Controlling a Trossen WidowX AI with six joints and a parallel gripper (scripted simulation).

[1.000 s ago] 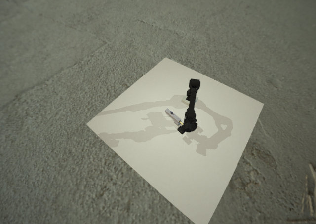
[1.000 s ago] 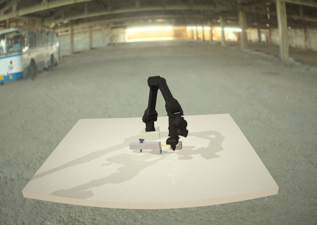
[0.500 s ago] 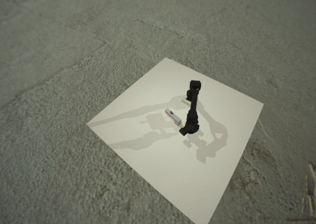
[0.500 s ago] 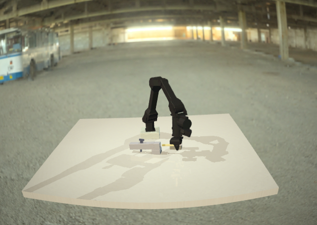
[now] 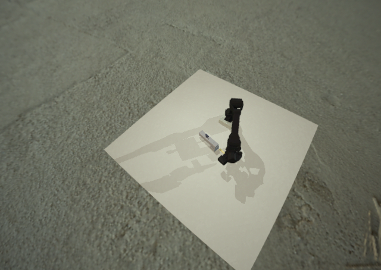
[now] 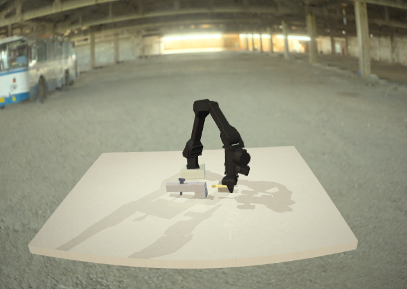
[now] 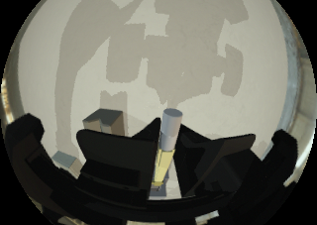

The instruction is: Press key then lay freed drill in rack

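Right now the tan rack is 80 mm behind my gripper tip and 10 mm to the right of it. Also, from my gripper tip: grey holder block 190 mm to the right, 60 mm behind, 10 mm above; blue key 220 mm to the right, 70 mm behind, 30 mm above; drill 40 mm to the right, 30 mm above, 10 mm behind.
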